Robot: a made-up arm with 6 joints.
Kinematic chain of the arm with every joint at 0, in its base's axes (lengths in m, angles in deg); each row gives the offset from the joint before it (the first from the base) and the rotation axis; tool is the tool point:
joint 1: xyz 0 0 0.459 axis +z
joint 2: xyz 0 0 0 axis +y
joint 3: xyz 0 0 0.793 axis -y
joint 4: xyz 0 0 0 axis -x
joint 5: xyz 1.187 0 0 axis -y
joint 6: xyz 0 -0.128 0 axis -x
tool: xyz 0 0 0
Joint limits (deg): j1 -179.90..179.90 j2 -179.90..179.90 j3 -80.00..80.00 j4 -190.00..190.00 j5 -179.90..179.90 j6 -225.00..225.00
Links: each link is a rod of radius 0.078 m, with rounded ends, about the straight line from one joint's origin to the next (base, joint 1, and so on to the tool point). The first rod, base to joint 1, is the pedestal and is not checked.
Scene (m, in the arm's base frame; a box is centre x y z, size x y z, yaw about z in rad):
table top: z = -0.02
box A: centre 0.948 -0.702 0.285 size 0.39 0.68 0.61 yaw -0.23
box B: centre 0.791 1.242 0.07 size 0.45 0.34 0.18 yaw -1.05
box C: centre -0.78 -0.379 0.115 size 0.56 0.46 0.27 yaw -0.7
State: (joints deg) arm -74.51 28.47 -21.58 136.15 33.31 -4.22
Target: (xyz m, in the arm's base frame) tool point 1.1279 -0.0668 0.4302
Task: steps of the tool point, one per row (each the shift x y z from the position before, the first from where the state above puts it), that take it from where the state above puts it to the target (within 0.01 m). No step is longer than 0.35 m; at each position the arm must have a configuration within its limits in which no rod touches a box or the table.
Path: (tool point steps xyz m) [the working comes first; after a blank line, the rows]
Joints at the target: -8.47 17.09 -28.16 141.39 33.31 -4.22
Straight joint move there: touches box A.

1: 0.1538 0.3074 -0.0198
2: 0.0311 0.3192 -0.0338
3: -0.0847 0.2871 -0.0475
4: -0.1788 0.2168 -0.0609
5: 0.2036 -0.0543 0.0702
6: 0.2039 -0.0277 0.0723
7: 0.1989 -0.0006 0.0733
8: 0.1885 0.0250 0.0733

